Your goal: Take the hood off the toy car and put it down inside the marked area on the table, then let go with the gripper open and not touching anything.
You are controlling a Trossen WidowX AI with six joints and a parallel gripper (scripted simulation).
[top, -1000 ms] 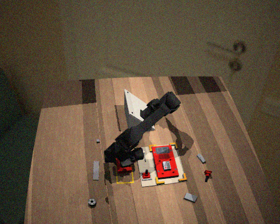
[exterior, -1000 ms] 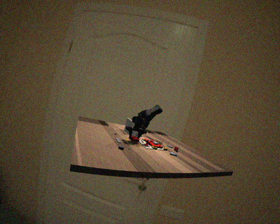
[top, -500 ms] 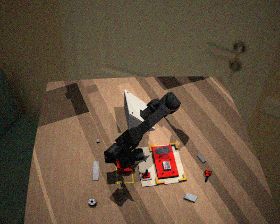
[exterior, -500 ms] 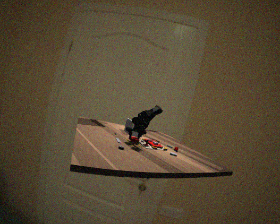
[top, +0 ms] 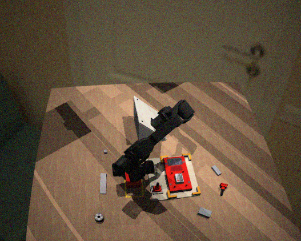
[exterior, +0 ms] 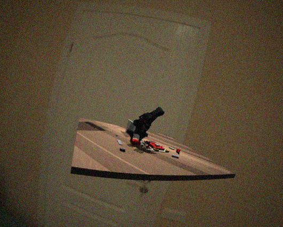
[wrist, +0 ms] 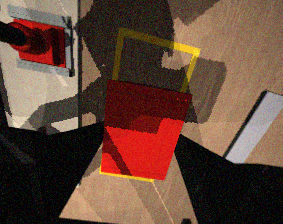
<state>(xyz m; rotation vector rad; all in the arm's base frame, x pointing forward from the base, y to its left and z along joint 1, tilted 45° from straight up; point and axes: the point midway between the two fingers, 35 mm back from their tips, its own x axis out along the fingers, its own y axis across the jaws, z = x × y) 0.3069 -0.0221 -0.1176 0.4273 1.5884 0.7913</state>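
The grey strip lies 30 mm ahead of my gripper tip, 140 mm to the right of it and 20 mm below it. Round my gripper tip: hood (10 mm above); then grey wheel (220 mm ahead, 140 mm to the right, 10 mm below); then tiny cube (170 mm behind, 150 mm to the right, 20 mm below).
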